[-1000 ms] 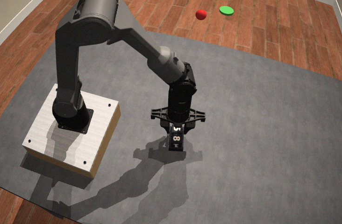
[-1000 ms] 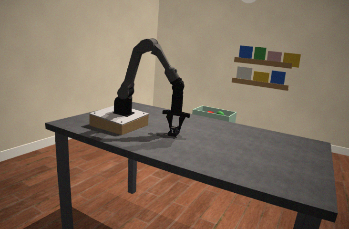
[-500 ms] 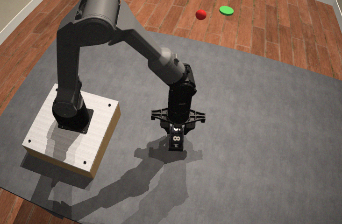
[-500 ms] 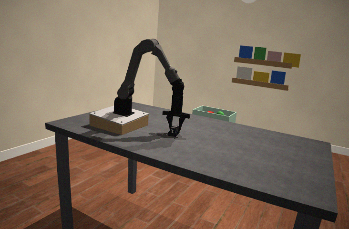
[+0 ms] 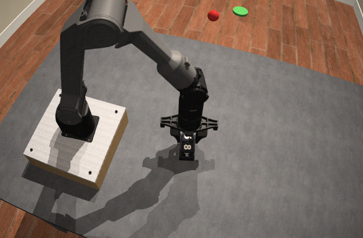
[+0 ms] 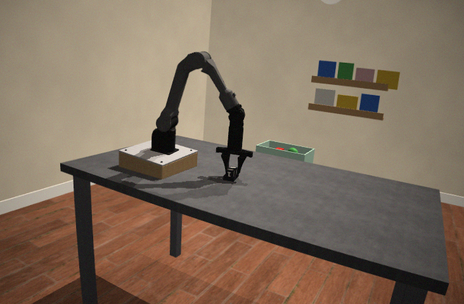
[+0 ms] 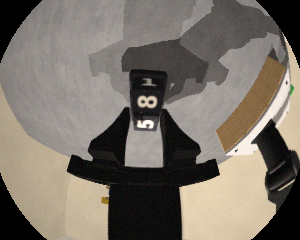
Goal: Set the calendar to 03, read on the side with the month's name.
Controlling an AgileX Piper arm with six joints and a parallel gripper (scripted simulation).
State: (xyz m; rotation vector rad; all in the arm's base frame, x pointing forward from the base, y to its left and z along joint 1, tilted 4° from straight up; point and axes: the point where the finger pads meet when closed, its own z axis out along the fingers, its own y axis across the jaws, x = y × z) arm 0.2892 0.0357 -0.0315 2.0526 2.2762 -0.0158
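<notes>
Right now the black cube is right at my hand. Also, from my hand: dark tray: 2 cm to the right, 2 cm below.
</notes>
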